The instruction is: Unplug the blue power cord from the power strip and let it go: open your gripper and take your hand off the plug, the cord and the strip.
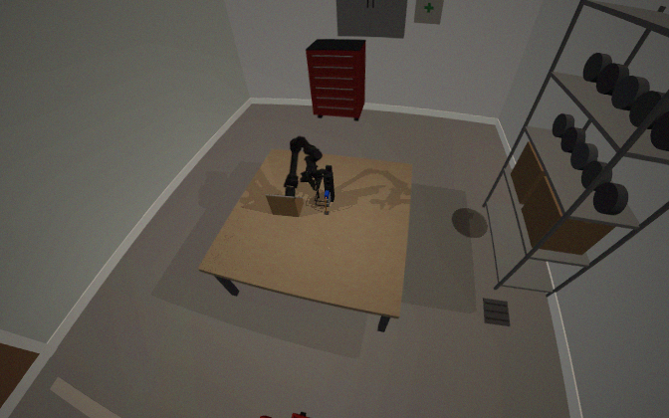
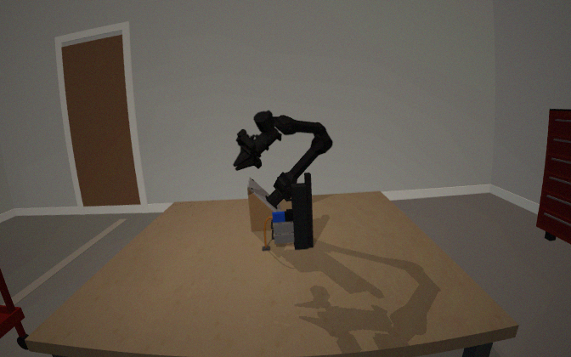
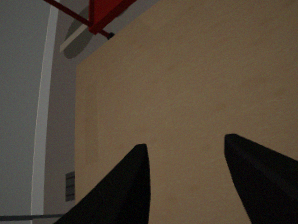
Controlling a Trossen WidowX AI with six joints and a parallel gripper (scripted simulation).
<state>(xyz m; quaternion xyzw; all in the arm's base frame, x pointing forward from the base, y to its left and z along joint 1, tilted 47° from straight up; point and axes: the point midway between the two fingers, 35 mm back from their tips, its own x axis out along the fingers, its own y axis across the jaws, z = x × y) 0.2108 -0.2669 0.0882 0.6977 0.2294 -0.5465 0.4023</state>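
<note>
The blue plug lies 3 cm ahead of my gripper tip, 17 cm to the left of it and 19 cm below it.
</note>
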